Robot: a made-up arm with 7 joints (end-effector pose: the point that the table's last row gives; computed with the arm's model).
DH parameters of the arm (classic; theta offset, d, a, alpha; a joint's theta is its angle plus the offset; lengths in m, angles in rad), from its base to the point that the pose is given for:
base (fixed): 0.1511 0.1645 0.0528 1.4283
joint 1: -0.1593 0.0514 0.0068 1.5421
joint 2: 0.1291 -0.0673 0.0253 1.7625
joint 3: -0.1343 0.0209 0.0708 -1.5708
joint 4: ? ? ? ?
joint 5: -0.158 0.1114 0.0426 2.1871
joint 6: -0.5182 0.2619 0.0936 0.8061
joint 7: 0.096 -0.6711 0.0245 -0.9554
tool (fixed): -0.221 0.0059 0 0
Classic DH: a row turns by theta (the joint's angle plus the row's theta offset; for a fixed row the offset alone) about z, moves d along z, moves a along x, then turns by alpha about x.
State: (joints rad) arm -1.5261 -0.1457 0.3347 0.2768 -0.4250 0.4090 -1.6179
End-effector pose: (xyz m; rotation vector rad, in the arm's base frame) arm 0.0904 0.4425 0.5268 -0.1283 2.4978 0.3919
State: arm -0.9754 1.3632 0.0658 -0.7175 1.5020 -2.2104 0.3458
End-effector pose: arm 0.0744 -0.5707 0.2704 -2.8705 -0.2112 -1.0550
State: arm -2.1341 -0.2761 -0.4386 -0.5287 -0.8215 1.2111 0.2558
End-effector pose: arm -0.2782 -0.2530 0.5012 2.3490 -0.7461 0.6980
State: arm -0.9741 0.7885 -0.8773 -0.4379 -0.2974 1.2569 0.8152
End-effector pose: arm -0.3421 -0.3419 0.1109 0.9261 0.1866 2.4080
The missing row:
joint 4: -1.4378 0.031 0.05 1.0665
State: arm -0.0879 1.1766 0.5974 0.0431 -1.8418 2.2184 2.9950
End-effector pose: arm 0.3970 0.1528 -0.2399 -0.1390 -0.3691 -0.9549
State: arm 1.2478 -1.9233 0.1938 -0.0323 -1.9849 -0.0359 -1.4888
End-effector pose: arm 0.1507 -0.4786 0.4614 -1.0022 1.1181 2.6313
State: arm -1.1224 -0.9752 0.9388 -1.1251 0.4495 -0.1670 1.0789
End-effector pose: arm 0.2372 -0.4390 0.6233 2.8862 0.7678 0.8934
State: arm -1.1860 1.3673 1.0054 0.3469 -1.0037 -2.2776 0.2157
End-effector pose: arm -0.0004 -0.4212 -0.2838 0.5480 -0.6995 3.0100
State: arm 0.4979 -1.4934 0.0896 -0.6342 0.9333 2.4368 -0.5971
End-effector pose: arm 0.4887 0.0264 0.3369 0.7226 -0.1577 -1.5012
